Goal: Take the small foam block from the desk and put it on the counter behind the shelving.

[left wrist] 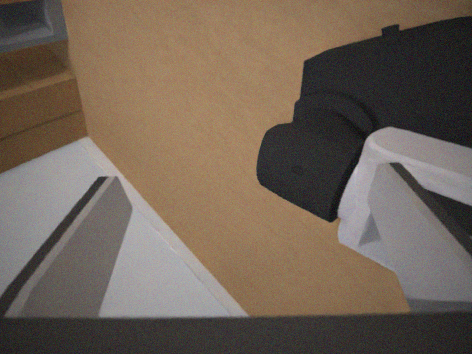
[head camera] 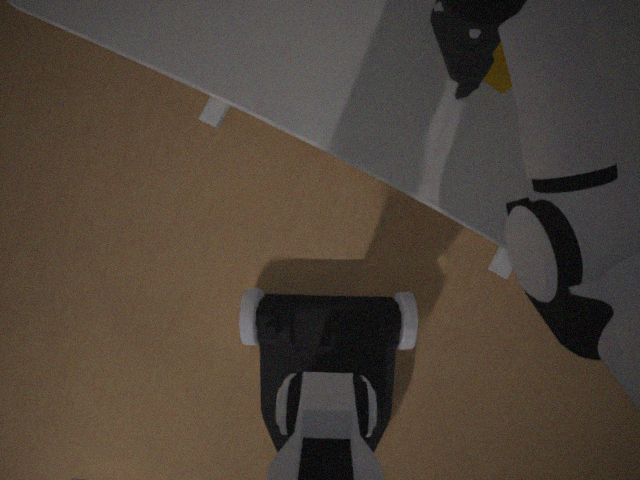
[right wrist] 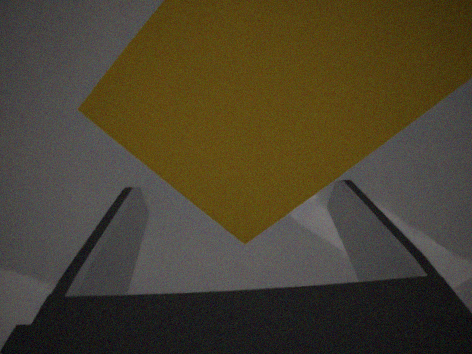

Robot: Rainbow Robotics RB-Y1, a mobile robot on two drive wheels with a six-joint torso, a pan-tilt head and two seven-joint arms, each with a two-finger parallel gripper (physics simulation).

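Pixels of known places: left gripper, between the fingertips: [left wrist: 245, 187]; right gripper, between the fingertips: [head camera: 450, 62] [right wrist: 239, 197]; robot's base, origin of its link: [head camera: 328, 311].
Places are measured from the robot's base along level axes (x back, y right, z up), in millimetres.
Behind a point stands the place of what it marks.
Note:
The yellow foam block [head camera: 498, 72] {z 757, x -558, y 235 mm} [right wrist: 260, 100] {z 765, x -600, y 229 mm} shows partly behind my right gripper in the head camera and large in the right wrist view. There, its lower corner overlaps the gap between the fingers. My right gripper [head camera: 463, 91] [right wrist: 239, 197] {z 722, x -585, y 177 mm} is open over the grey-white desk [head camera: 206, 51] {z 720, x -601, y -203 mm} [right wrist: 45, 160] {z 720, x -681, y 173 mm}, with nothing gripped. My left gripper [left wrist: 245, 187] {z 602, x 350, y -231 mm} is open and empty, with a white surface [left wrist: 160, 270] {z 252, x 1453, y 1408 mm} beyond its finger at the picture's left. The far end of the block is cut off in the right wrist view. The counter cannot be made out.
My wheeled base [head camera: 328, 322] {z 191, x -17, y 0 mm} [left wrist: 390, 85] {z 169, x 392, y -134 mm} stands on the tan floor [head camera: 129, 258] {z 0, x -178, y -802 mm} [left wrist: 175, 100] {z 0, x 1238, y 162 mm}. Two desk legs [head camera: 214, 112] [head camera: 500, 263] show below the desk edge. A wooden unit [left wrist: 35, 107] {z 296, x 2393, y 388 mm} with a grey recessed piece [left wrist: 59, 25] {z 34, x 2157, y -70 mm} is at the left wrist view's upper left.

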